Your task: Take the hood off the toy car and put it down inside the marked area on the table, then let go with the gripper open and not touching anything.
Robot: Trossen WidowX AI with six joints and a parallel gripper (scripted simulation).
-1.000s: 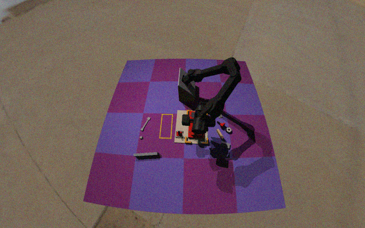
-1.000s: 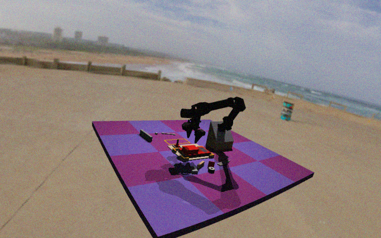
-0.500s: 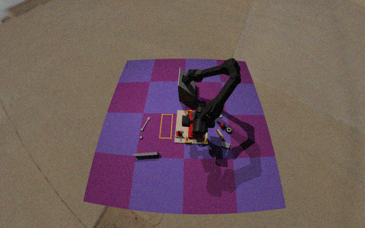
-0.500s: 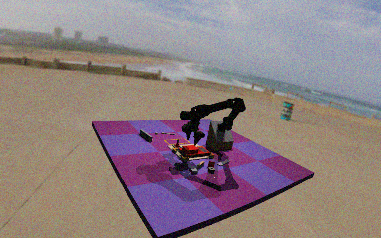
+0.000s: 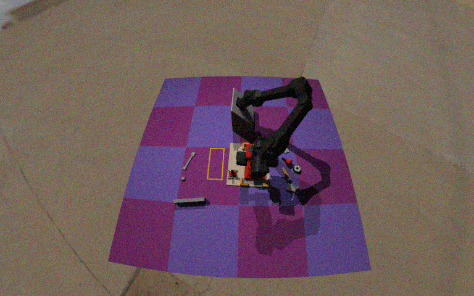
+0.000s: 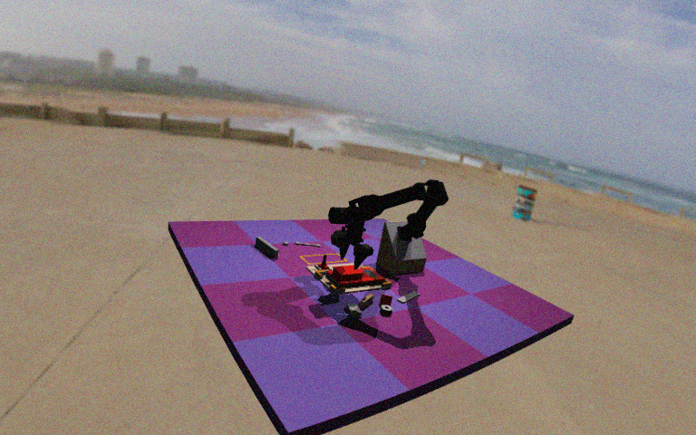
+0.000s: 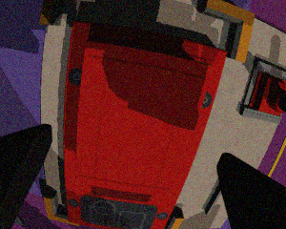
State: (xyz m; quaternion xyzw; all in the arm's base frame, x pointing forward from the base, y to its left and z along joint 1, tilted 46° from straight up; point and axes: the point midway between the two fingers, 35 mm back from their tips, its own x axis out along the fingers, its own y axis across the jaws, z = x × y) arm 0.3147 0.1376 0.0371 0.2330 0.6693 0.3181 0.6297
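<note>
The hood lies 30 mm below my gripper tip. Also, from my gripper tip: grey engine block: 50 mm below, 10 mm to the left; then wheel: 230 mm to the left, 60 mm below, 30 mm behind; then tan stick: 170 mm to the left, 60 mm below, 10 mm ahead.
</note>
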